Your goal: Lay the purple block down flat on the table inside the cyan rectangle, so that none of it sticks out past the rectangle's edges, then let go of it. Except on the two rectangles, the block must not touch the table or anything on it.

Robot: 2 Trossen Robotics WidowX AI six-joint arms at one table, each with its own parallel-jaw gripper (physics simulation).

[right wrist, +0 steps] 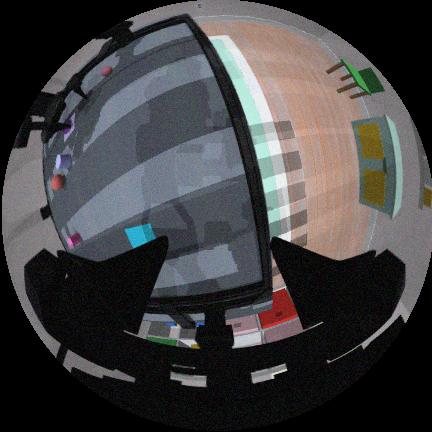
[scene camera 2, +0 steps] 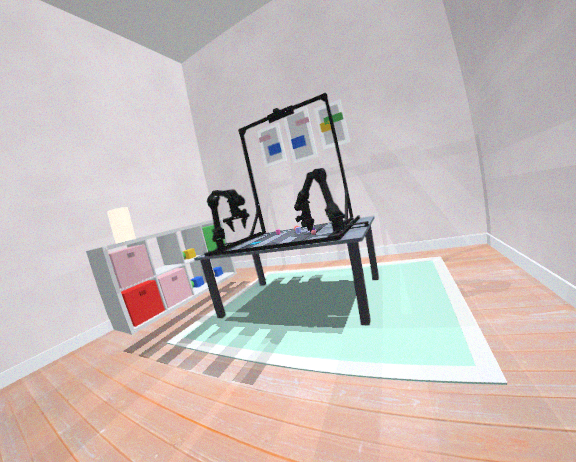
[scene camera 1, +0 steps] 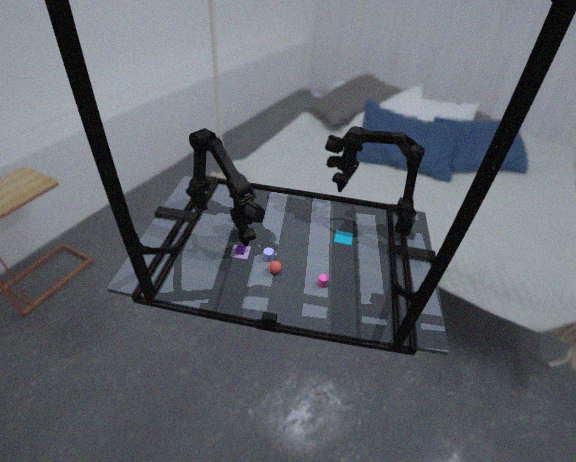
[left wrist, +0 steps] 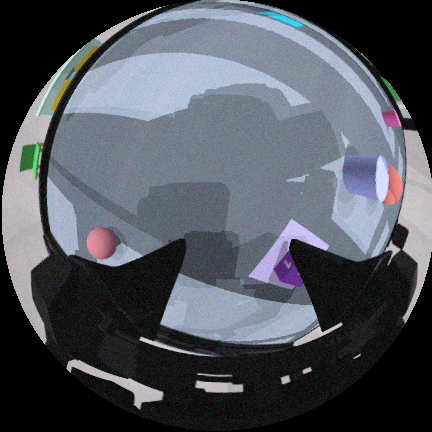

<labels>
my left gripper: open, holds nothing
my right gripper: open, holds nothing
a red ball: on the table
a lavender cylinder: on the table
</labels>
